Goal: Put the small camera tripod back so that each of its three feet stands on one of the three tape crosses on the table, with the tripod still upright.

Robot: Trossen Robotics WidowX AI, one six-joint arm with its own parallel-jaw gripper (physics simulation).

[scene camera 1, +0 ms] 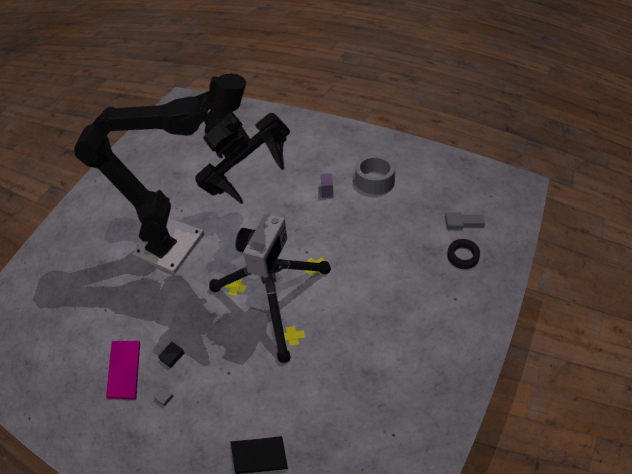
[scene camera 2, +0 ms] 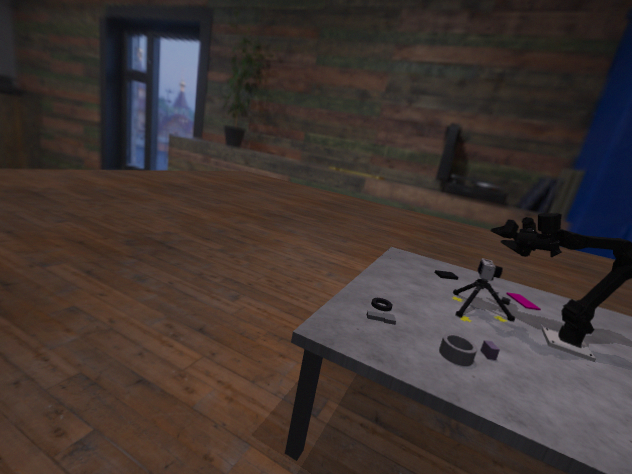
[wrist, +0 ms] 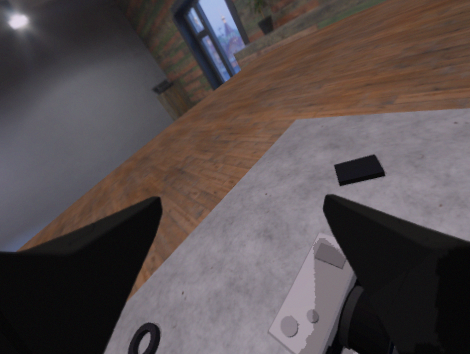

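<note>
The tripod, with black legs, stands upright on the grey table and carries a silver camera. In scene view 1, its left foot is left of one yellow cross. Its right foot overlaps the right edge of another cross; exact contact is unclear. Its front foot is below and left of the third cross. My gripper is wide open and empty, above and behind the camera, apart from it.
A grey ring-shaped bowl and purple block stand behind the tripod. A grey bar and black ring lie right. A magenta slab, black block and black slab lie nearer the front.
</note>
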